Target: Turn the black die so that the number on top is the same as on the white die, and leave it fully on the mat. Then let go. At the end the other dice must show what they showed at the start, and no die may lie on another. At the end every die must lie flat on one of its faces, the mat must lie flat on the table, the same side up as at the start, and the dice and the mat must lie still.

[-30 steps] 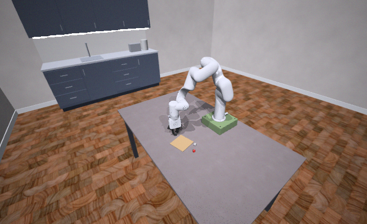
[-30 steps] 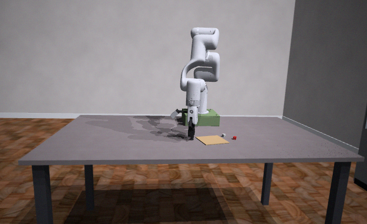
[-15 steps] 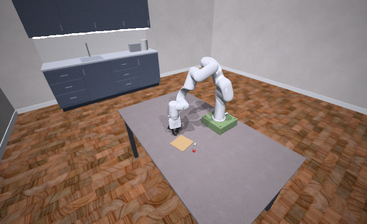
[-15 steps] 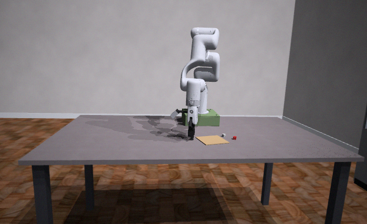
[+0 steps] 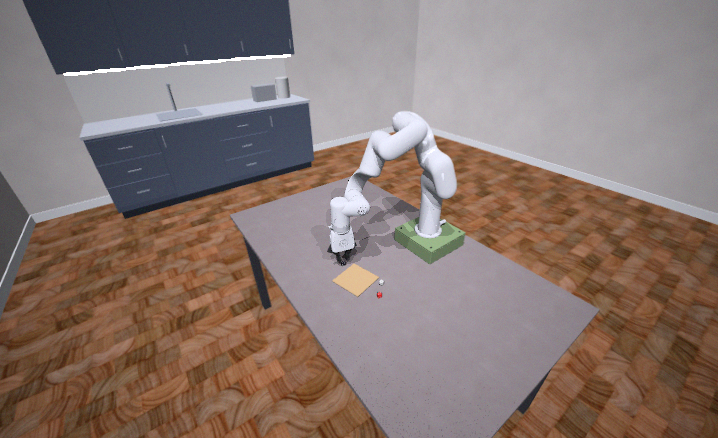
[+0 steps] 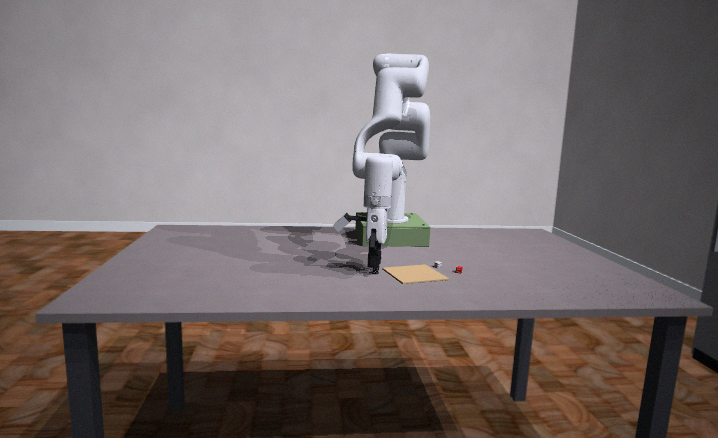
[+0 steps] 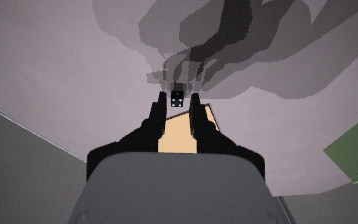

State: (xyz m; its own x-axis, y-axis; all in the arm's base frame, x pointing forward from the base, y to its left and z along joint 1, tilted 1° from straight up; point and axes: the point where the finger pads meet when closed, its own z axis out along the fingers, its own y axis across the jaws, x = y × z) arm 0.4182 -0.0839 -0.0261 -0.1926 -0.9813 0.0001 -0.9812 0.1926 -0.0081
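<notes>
The black die is 10 mm to the left of my hand and 30 mm below it. Also, from my hand: white die 70 mm behind, 200 mm to the left, 30 mm below; red die 20 mm behind, 250 mm to the left, 30 mm below; tan mat 120 mm to the left, 40 mm below.
</notes>
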